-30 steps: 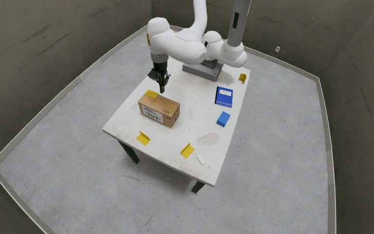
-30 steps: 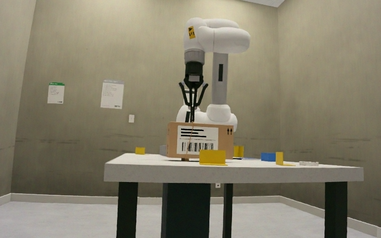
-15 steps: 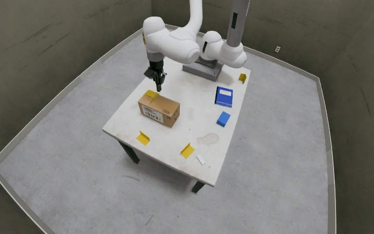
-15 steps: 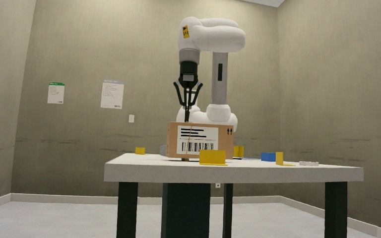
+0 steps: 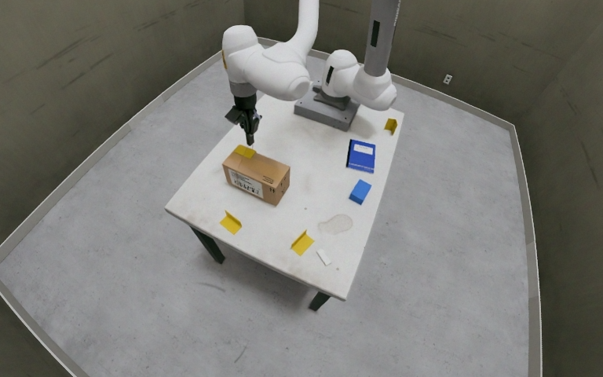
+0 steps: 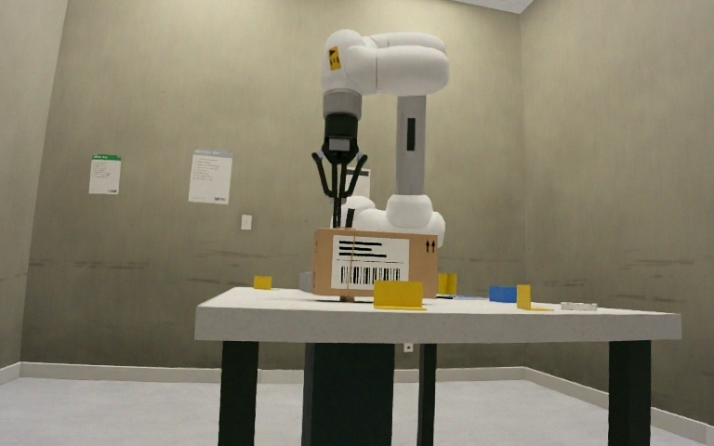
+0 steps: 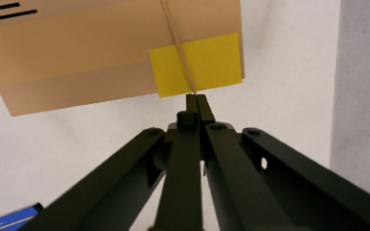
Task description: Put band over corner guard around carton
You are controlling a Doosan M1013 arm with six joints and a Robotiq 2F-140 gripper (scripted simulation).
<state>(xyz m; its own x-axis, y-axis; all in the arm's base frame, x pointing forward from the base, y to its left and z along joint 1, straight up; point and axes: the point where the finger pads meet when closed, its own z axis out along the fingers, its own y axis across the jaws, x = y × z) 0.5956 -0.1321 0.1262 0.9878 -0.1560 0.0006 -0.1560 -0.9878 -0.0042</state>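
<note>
My gripper is now 3 cm short of the yellow corner guard, 1 cm to the left of it and 6 cm above it. The rest, counted from my hand: blue block 10 cm behind, 46 cm to the left, 17 cm below; small white piece 22 cm ahead, 44 cm to the left, 18 cm below.
</note>
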